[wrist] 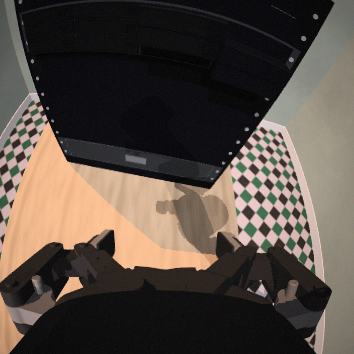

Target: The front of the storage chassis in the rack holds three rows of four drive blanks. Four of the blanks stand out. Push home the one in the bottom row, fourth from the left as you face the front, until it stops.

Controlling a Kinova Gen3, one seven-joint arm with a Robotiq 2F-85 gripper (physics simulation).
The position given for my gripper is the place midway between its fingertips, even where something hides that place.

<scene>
I see my gripper [165, 242] and a rack [174, 97].
</scene>
